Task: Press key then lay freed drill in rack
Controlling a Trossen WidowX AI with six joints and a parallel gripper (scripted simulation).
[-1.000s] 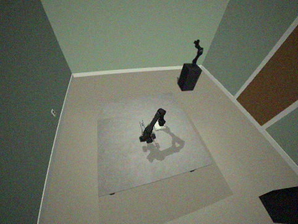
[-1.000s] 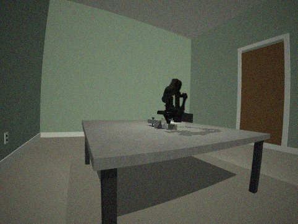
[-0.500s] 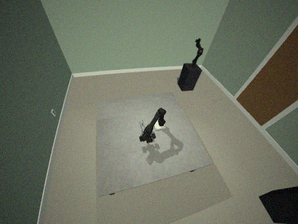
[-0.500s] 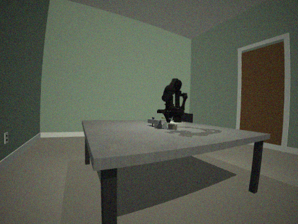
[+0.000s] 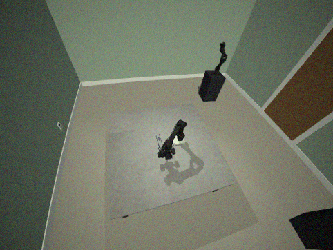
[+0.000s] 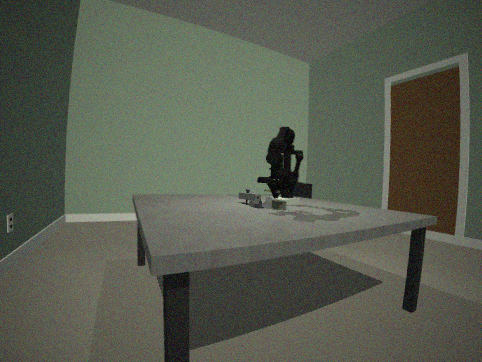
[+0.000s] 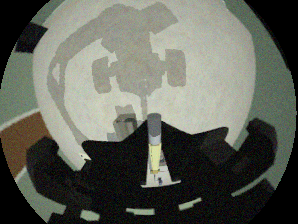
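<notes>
Now: gripper tip 4 cm to the left of the drill and 3 cm below it. From my gripper tip the other things lie so: grey block: 5 cm to the right, 5 cm behind, 4 cm below; then grey fixture block: 21 cm to the right, 4 cm ahead, 2 cm below.
</notes>
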